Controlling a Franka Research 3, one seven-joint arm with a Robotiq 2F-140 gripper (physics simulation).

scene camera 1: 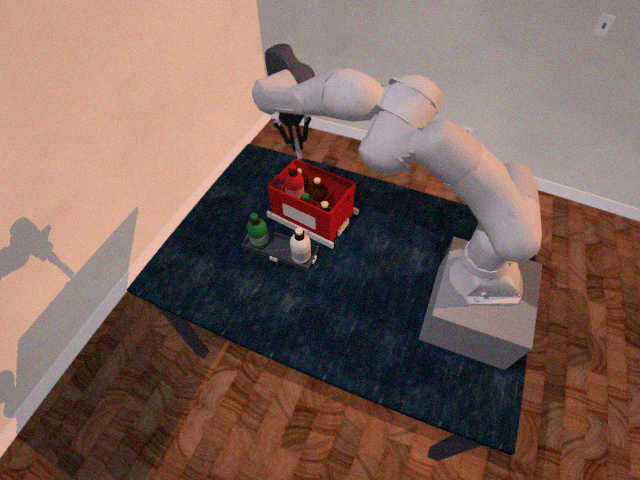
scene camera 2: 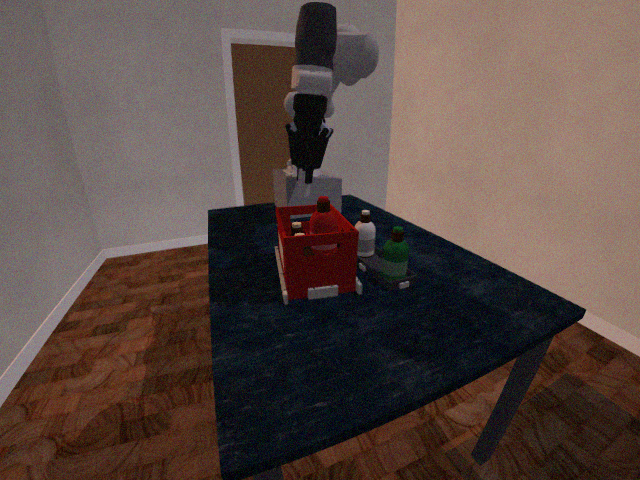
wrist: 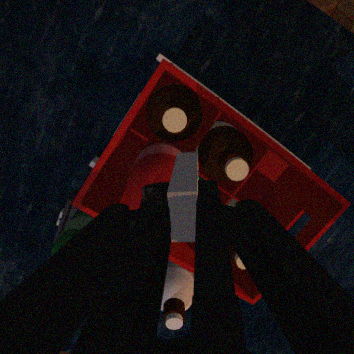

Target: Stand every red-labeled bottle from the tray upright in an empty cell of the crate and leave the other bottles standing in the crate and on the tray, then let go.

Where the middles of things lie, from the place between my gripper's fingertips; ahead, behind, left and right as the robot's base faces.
The red bottle [wrist: 154, 162] lies 8 cm below my hand, 5 cm to the left of it and 1 cm ahead of it.
